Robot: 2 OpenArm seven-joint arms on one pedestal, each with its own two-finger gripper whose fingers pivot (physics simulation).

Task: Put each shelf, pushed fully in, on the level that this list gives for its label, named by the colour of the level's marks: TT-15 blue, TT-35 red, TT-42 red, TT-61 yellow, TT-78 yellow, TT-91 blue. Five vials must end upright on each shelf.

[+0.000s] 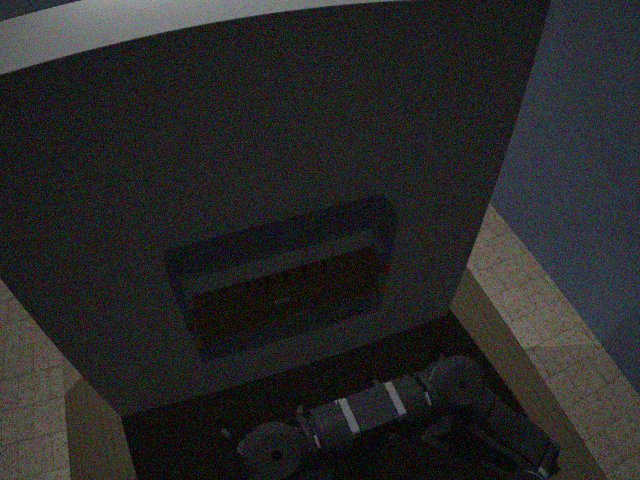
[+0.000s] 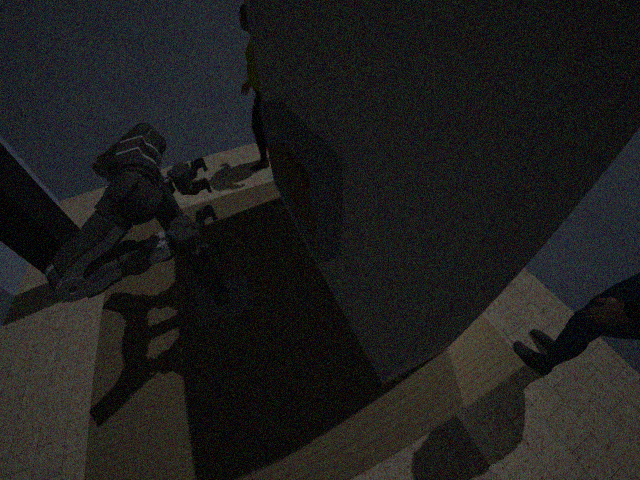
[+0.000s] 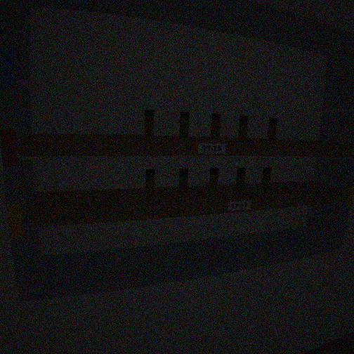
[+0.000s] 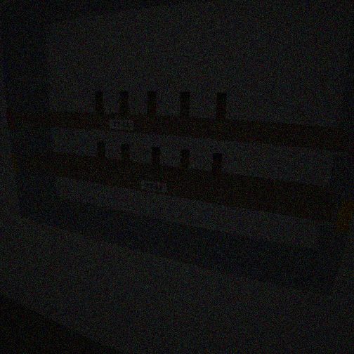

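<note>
A shelf labelled TT-15 [image 3: 100, 145] [image 4: 280, 132] lies across the opening at the red mark [image 3: 8, 148]. Below it, a shelf [image 3: 100, 207] [image 4: 260, 192], whose label is blurred and looks like TT-61, lies at the yellow mark [image 3: 16, 220]. Several upright vials [image 3: 216, 125] [image 4: 152, 102] stand on the upper shelf, and several more vials [image 3: 214, 176] [image 4: 155, 156] on the lower one. No shelf shows at the blue mark [image 3: 6, 70]. My left gripper [image 2: 205, 178] is open and empty, clear of the cabinet. My right gripper [image 2: 217, 235] is open and empty, dim against the dark floor.
The large grey cabinet [image 1: 258, 155] [image 2: 439, 180] has a dark blue-framed opening [image 1: 289, 229]. The lower frame edge [image 3: 175, 265] [image 4: 175, 240] runs below the shelves. One person [image 2: 584, 330] stands at the right; another person [image 2: 251, 67] is partly hidden behind the cabinet. Other labelled shelves do not show.
</note>
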